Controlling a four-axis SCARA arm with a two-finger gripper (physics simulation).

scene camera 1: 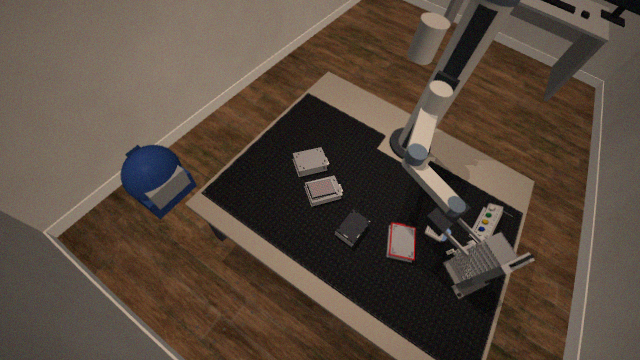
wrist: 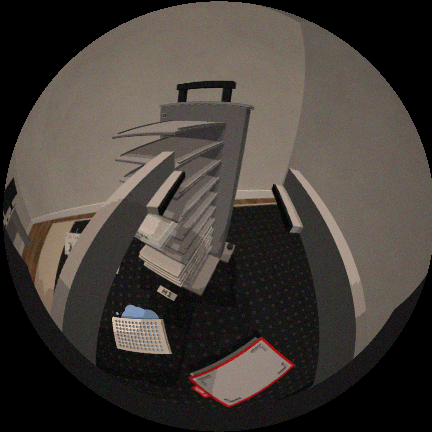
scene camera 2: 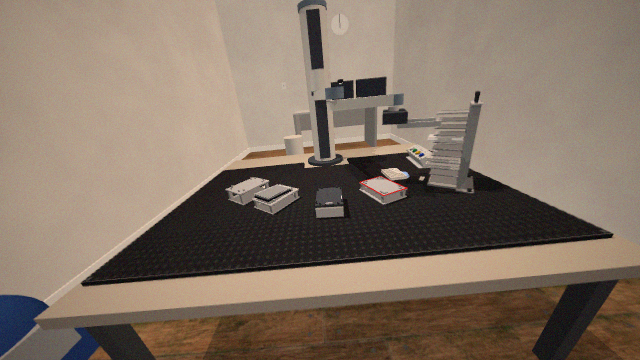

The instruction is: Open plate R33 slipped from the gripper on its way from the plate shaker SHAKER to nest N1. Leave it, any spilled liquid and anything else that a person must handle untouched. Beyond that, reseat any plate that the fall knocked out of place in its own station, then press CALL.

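Seen in the pictures: gripper, fingertip midpoint: (scene camera 1: 473, 247) (wrist: 230, 168) (scene camera 2: 438, 121); arm's base at its link origin: (scene camera 2: 325, 160).
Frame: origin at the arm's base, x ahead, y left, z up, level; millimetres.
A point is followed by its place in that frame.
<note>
The open plate R33 (scene camera 1: 433, 233) {x 463, y 334, z 23 mm} (scene camera 2: 393, 174) {x 442, y 326, z 27 mm} (wrist: 142, 336) {x 430, y 334, z 24 mm} lies on the mat, wells visible, with blue liquid (scene camera 2: 406, 174) (wrist: 140, 312) along one edge. My gripper (scene camera 1: 474, 247) {x 591, y 430, z 291 mm} (scene camera 2: 436, 122) {x 591, y 430, z 291 mm} (wrist: 230, 168) {x 591, y 430, z 291 mm} is shut on nothing, a gap between its pads, at the shelved hotel (scene camera 1: 502, 249) {x 545, y 521, z 316 mm} (scene camera 2: 469, 145) {x 643, y 531, z 200 mm} (wrist: 235, 165) {x 631, y 518, z 257 mm}. A white plate (wrist: 158, 229) {x 528, y 448, z 216 mm} sticks out of a hotel shelf, below and left of the pads in the wrist view. A plate (scene camera 1: 322, 188) {x 612, y -240, z 76 mm} (scene camera 2: 273, 192) {x 629, y -240, z 77 mm} rests on a light station; its exact seating is unclear. The button panel (scene camera 2: 419, 156) {x 327, y 509, z 70 mm} stands behind the hotel; its labels are unreadable.
A red-edged station (scene camera 1: 402, 242) {x 614, y 217, z 52 mm} (scene camera 2: 383, 186) {x 622, y 216, z 53 mm} (wrist: 242, 372) {x 603, y 231, z 53 mm} stands near R33. A dark-topped station (scene camera 1: 353, 227) {x 694, y -11, z 67 mm} (scene camera 2: 329, 200) {x 726, y -16, z 68 mm} and a light station (scene camera 1: 311, 160) {x 501, y -382, z 69 mm} (scene camera 2: 248, 189) {x 554, y -370, z 69 mm} stand farther left. The H1 label (wrist: 167, 292) {x 498, y 444, z 15 mm} lies before the hotel. A black handle (wrist: 206, 85) {x 588, y 561, z 376 mm} tops the hotel.
</note>
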